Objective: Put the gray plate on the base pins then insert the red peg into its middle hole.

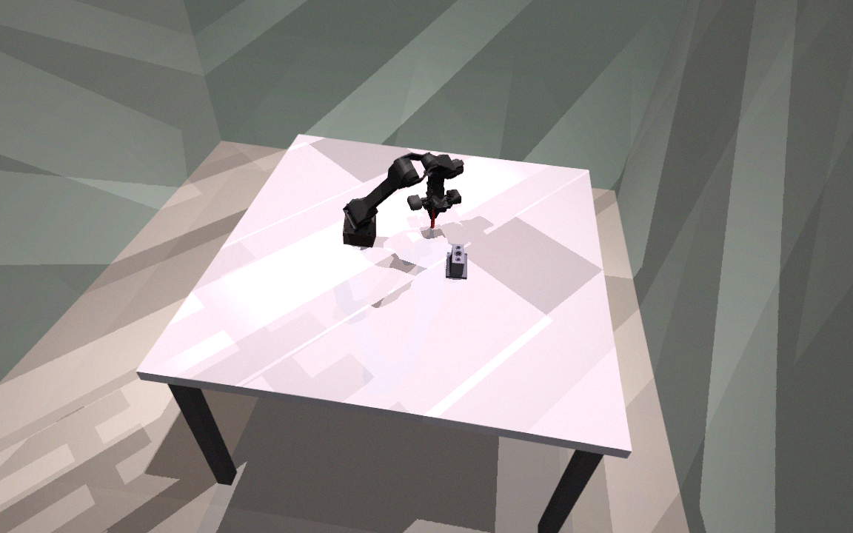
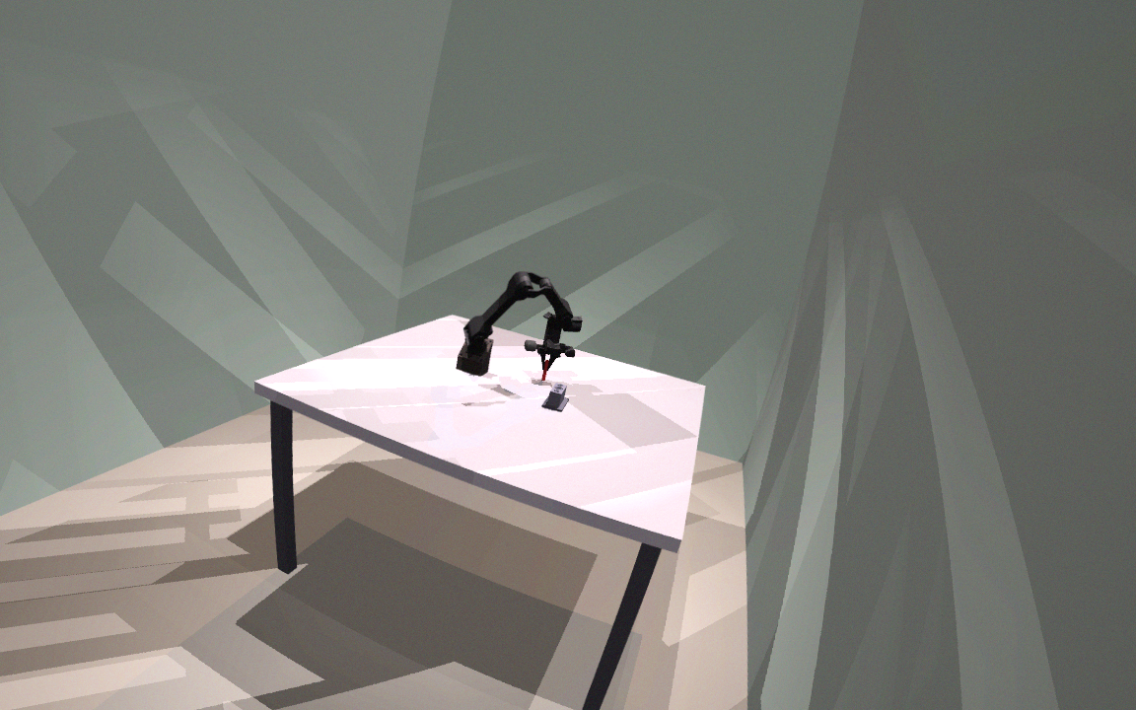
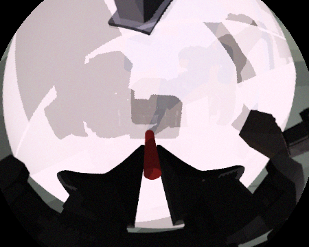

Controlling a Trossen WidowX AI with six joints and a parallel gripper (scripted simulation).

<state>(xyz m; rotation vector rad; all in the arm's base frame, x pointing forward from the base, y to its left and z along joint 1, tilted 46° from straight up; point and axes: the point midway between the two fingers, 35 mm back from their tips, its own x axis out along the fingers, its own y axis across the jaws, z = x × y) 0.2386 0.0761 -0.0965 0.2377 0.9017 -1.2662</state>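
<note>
The gray plate is 190 mm to the right of my gripper tip and 110 mm ahead of it. Round my gripper tip: red peg right at my gripper tip; then base 190 mm to the right, 110 mm ahead, 30 mm below.
</note>
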